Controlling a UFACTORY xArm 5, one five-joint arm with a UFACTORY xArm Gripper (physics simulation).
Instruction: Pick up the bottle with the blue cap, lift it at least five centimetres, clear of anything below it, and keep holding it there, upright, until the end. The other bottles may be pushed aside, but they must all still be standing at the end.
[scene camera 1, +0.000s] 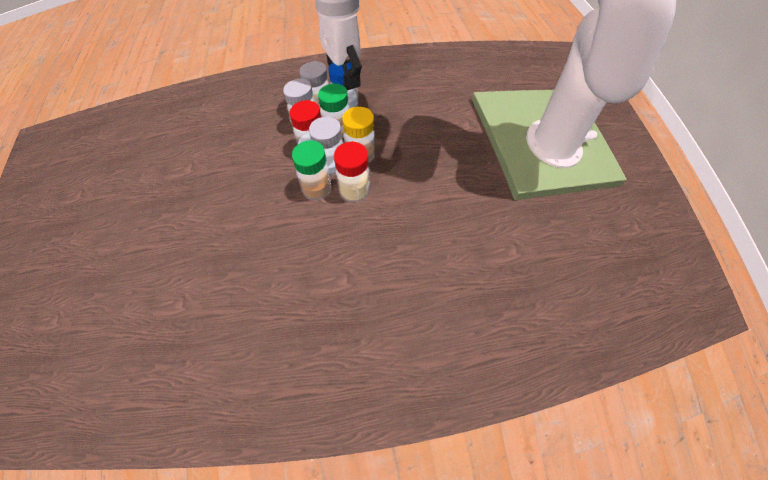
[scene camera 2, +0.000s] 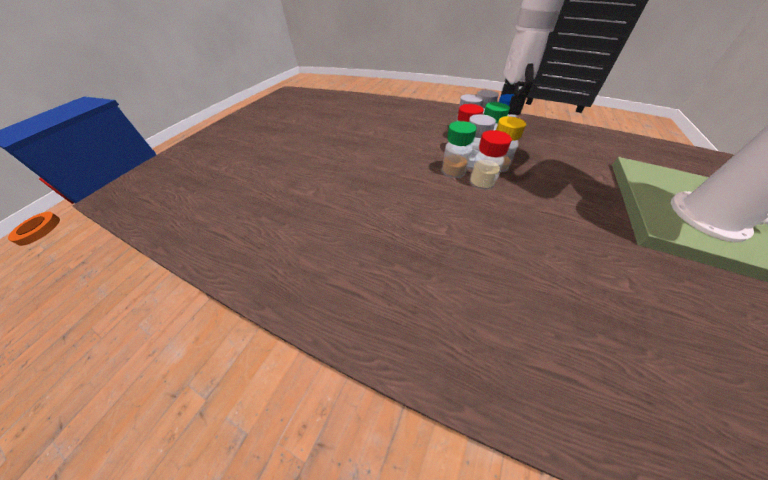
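Where they show: gripper, fingertip midpoint: (scene camera 1: 343, 75) (scene camera 2: 509, 106); arm's base at its link origin: (scene camera 1: 554, 144) (scene camera 2: 707, 216).
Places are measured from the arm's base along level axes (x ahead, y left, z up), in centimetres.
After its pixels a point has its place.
The bottle with the blue cap (scene camera 1: 338, 73) @[x 39.5, y -22.3, z 8.0 cm] (scene camera 2: 506, 99) @[x 39.7, y -22.2, z 8.0 cm] stands at the far right of the bottle cluster, partly hidden by my gripper and the green-capped bottle in front. My gripper (scene camera 1: 343, 73) @[x 38.2, y -24.2, z 5.6 cm] (scene camera 2: 511, 99) @[x 38.2, y -24.2, z 5.6 cm] is open, pointing down around the blue cap, with a black finger at the cap's right side; the other finger is mostly hidden. A green-capped bottle (scene camera 1: 333, 98) @[x 41.9, y -15.4, z 8.0 cm] (scene camera 2: 496, 111) @[x 42.0, y -14.4, z 7.8 cm] stands just in front of it. A dark grey-capped bottle (scene camera 1: 313, 74) @[x 44.2, y -23.7, z 8.0 cm] (scene camera 2: 486, 96) @[x 44.5, y -23.0, z 8.0 cm] stands to its left. Both are upright.
Nearer stand upright bottles with a yellow cap (scene camera 1: 357, 122) @[x 39.3, y -8.0, z 7.9 cm] (scene camera 2: 511, 129) @[x 39.1, y -6.5, z 7.5 cm], red caps (scene camera 1: 351, 159) @[x 42.2, y -0.4, z 8.0 cm] (scene camera 2: 495, 143) @[x 42.3, y 1.1, z 7.9 cm], light grey caps (scene camera 1: 325, 132) @[x 45.0, y -7.5, z 7.9 cm] (scene camera 2: 481, 125) @[x 45.1, y -6.0, z 7.8 cm] and another green cap (scene camera 1: 308, 157) @[x 48.8, y -3.0, z 8.0 cm] (scene camera 2: 461, 133) @[x 48.7, y -1.3, z 7.8 cm]. The arm's green base plate (scene camera 1: 504, 164) @[x 13.2, y 1.8, z -0.7 cm] (scene camera 2: 631, 203) @[x 12.8, y -1.1, z -1.1 cm] lies to the right.
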